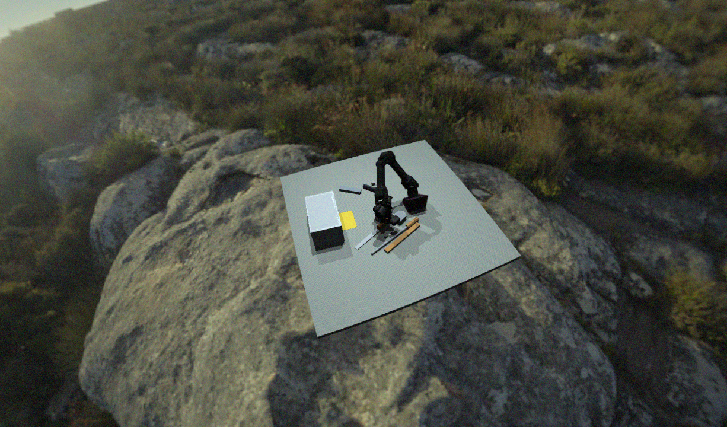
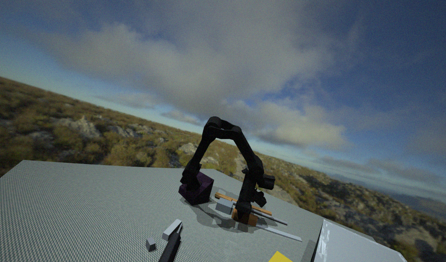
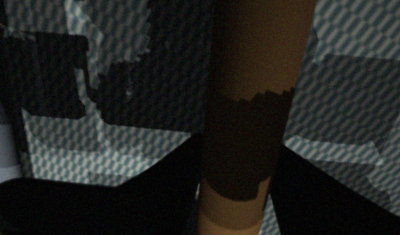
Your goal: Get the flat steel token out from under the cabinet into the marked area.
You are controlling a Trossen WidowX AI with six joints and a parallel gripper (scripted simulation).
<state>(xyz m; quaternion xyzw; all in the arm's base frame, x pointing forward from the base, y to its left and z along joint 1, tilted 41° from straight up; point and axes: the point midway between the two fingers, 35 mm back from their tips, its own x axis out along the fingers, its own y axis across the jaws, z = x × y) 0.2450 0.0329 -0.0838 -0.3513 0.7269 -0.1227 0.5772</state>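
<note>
My gripper tip is now 90 mm past the grey block, 10 mm to the right of it and 10 mm below it. The rest, counted from my gripper tip: grey bar: 290 mm to the right, 90 mm behind; then small grey cube: 370 mm to the right, 70 mm behind; then wooden stick: 150 mm to the left, 50 mm behind.
</note>
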